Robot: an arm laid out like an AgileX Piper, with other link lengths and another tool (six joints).
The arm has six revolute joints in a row. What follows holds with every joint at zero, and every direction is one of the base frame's. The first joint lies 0.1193 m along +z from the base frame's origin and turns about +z. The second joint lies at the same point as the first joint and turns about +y. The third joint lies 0.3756 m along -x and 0.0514 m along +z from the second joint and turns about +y. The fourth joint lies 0.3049 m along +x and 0.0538 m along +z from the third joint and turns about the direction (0.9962, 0, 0.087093). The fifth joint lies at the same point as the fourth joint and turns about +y. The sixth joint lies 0.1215 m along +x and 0.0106 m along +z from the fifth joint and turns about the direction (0.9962, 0, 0.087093). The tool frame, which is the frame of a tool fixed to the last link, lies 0.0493 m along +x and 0.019 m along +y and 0.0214 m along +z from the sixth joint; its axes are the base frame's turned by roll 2.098, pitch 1.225 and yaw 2.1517 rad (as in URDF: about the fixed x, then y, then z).
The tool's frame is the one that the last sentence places.
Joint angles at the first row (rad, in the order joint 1, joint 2, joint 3, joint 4, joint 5, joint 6):
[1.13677 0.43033 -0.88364 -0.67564 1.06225 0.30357]
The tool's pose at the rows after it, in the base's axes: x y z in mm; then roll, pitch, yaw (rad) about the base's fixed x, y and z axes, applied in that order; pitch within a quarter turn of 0, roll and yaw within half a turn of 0:
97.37 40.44 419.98 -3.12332 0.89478 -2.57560
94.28 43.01 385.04 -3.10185 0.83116 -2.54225
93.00 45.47 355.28 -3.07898 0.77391 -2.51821
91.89 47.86 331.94 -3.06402 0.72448 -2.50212
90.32 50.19 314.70 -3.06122 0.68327 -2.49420
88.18 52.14 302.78 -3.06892 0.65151 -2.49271
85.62 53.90 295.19 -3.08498 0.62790 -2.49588
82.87 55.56 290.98 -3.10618 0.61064 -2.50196
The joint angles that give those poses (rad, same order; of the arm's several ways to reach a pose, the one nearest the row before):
[1.13676 0.38423 -0.79432 -0.62344 1.06671 0.28153]
[1.13679 0.35498 -0.70913 -0.59231 1.06816 0.27288]
[1.13679 0.33890 -0.63745 -0.57457 1.06923 0.27081]
[1.13671 0.33231 -0.58285 -0.55865 1.06941 0.26999]
[1.13683 0.33122 -0.54423 -0.54001 1.06914 0.26996]
[1.13676 0.33122 -0.51879 -0.51871 1.06877 0.26978]
[1.13687 0.33122 -0.50379 -0.49537 1.06850 0.26976]
[1.13683 0.33122 -0.49680 -0.47108 1.06847 0.26961]

